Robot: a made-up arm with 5 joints.
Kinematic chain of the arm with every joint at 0, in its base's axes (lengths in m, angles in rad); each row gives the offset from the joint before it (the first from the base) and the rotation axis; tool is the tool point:
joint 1: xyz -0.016 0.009 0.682 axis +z
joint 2: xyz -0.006 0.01 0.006 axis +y
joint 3: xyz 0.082 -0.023 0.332 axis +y
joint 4: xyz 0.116 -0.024 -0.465 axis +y
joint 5: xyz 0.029 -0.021 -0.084 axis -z
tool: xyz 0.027 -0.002 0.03
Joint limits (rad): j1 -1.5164..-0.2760 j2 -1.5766..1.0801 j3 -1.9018..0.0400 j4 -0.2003..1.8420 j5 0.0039..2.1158
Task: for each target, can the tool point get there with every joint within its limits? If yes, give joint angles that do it. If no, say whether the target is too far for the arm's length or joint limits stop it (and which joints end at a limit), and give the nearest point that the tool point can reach.
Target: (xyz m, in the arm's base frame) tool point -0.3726 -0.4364 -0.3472
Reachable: no: too far | nearest point -0.0702 -0.3691 0.2213 | short by 0.647 m
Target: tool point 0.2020 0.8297 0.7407
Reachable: no: joint limits stop it (at a limit: joint 1, joint 2, joint 3, joint 4, joint 5) | nearest point -0.1128 0.6821 1.1864 | short by 0.565 m
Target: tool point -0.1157 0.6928 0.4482
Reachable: no: joint limits stop it (at a limit: joint 1, joint 2, joint 3, joint 5) | nearest point -0.0826 0.1259 0.4631 | short by 0.568 m
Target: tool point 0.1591 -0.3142 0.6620
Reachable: yes | joints -0.8451 -0.3612 -0.2243 0.3197 1.1538
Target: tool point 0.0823 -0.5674 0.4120
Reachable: yes | joints -1.2675 0.7864 -1.1939 1.0982 0.7743
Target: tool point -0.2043 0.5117 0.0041
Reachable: no: joint limits stop it (at a limit: joint 1, joint 2) | nearest point -0.0846 0.0902 0.3960 | short by 0.588 m
